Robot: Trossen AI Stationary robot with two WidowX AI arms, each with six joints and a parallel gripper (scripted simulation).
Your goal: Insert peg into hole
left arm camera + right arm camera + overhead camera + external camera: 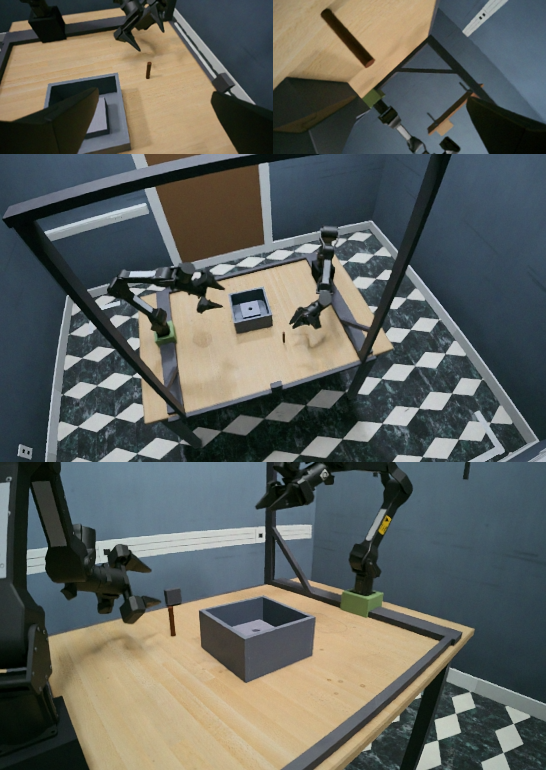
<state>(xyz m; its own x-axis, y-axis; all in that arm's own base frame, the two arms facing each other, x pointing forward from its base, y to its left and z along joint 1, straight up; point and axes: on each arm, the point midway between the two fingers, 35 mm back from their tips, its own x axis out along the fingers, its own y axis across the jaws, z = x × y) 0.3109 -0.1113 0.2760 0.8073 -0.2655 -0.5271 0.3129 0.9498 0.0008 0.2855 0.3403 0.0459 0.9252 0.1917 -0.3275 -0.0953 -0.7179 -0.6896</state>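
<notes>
Now: the dark brown peg 110 mm below my right hand, 60 mm to the left of it and 10 mm ahead of it. The rest, counted from my right hand: pale plate: 230 mm ahead, 140 mm to the left, 110 mm below; box: 230 mm ahead, 140 mm to the left, 120 mm below.
</notes>
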